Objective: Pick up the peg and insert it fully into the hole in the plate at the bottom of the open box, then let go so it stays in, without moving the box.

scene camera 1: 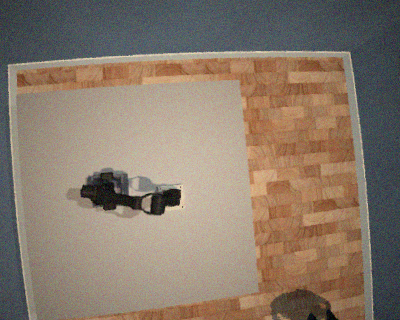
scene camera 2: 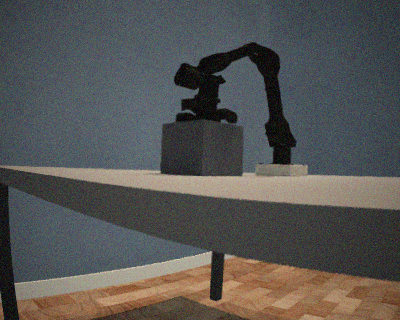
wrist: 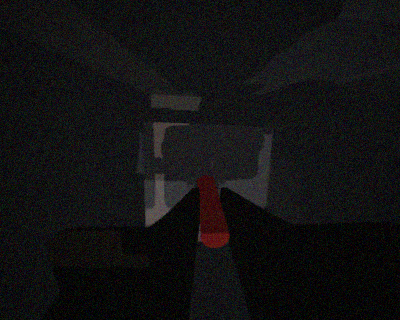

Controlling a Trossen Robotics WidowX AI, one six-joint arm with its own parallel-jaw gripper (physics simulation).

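Places are measured from the arm's base along level axes (x ahead, y left, z up), in metres.
Where they show: gripper, fingertip midpoint: [wrist: 209,194]; arm's base, link origin: [scene camera 1: 174,195] [scene camera 2: 282,164].
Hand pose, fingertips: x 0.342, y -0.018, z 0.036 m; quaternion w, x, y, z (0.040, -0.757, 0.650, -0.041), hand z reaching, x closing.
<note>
Things, the pixels of their top centre, and the offset from my fingertips. Level surfaces: height alone.
- red peg, top centre: [wrist: 215,228] dx -0.004, dy +0.000, dz +0.032 m
- plate, top centre: [wrist: 207,188] [scene camera 1: 111,189] dx -0.001, dy +0.000, dz -0.014 m
- open grey box, top centre: [wrist: 229,281] [scene camera 2: 203,125] [scene camera 1: 107,190] dx -0.001, dy +0.000, dz +0.064 m
- pale table, surface height: dz -0.074 m
The red peg [wrist: 212,210] is held between the two dark fingers of my gripper [wrist: 209,194] in the wrist view. Its far end points down at the plate [wrist: 245,192] on the box floor. The hole does not show clearly, so I cannot tell whether the peg's far end is in it. The open grey box [scene camera 2: 222,150] [wrist: 95,155] stands upright on the table, and its dark inner walls surround my fingers. My fingertips and the peg are hidden by the box wall in scene camera 2 and by the arm in scene camera 1.
The arm's white base [scene camera 2: 281,170] [scene camera 1: 182,204] stands beside the box on the pale table [scene camera 1: 200,260] [scene camera 2: 340,190]. The arm bends over the box from above. Shadows darken the box's interior. A dark figure's shadow [scene camera 1: 297,304] lies on the wooden floor.
</note>
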